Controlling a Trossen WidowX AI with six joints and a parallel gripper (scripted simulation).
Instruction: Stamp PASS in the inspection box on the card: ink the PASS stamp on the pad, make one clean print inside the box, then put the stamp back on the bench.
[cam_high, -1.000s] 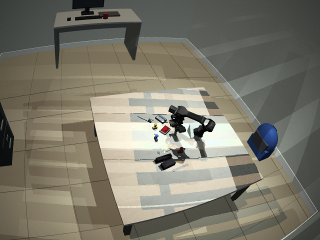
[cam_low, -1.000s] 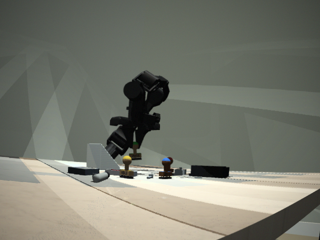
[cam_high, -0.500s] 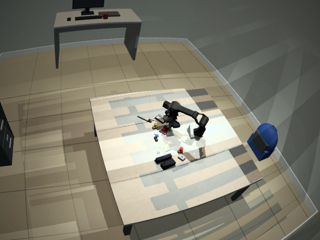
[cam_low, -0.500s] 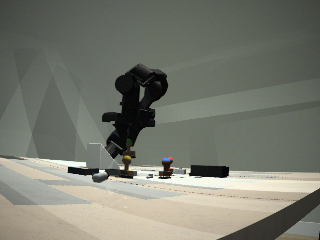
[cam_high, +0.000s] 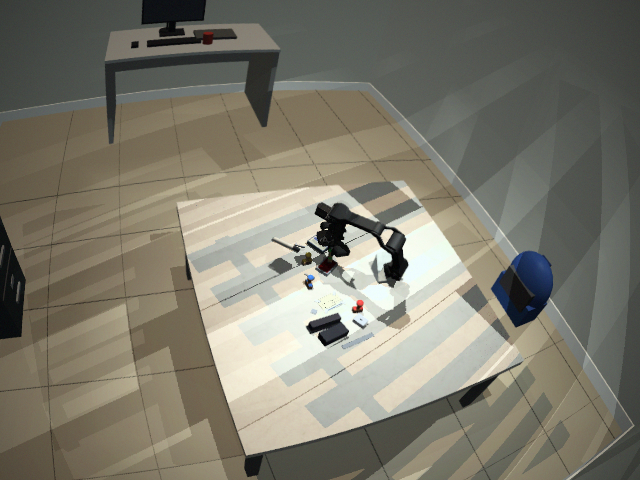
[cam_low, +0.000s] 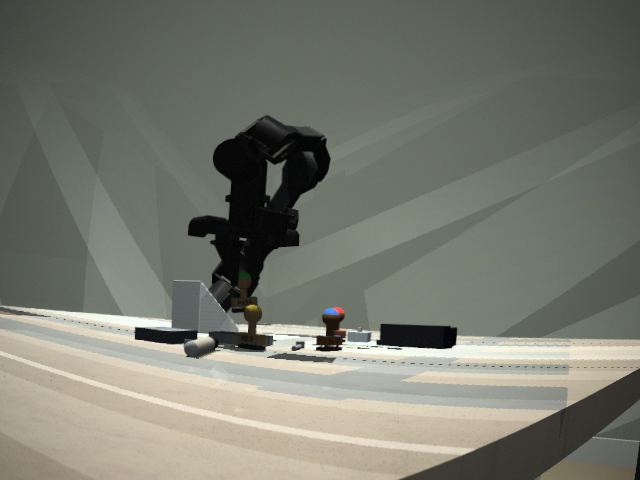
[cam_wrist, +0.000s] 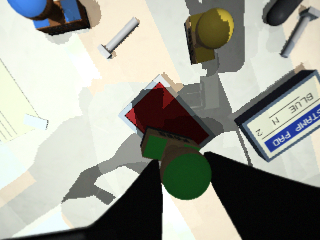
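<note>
Now: the red ink pad 90 mm below my gripper tip. The rest, counted from my gripper tip: yellow-knobbed stamp 80 mm ahead, 40 mm to the right, 70 mm below; green-knobbed stamp 20 mm below; stamp-pad box 20 mm behind, 130 mm to the right, 80 mm below.
</note>
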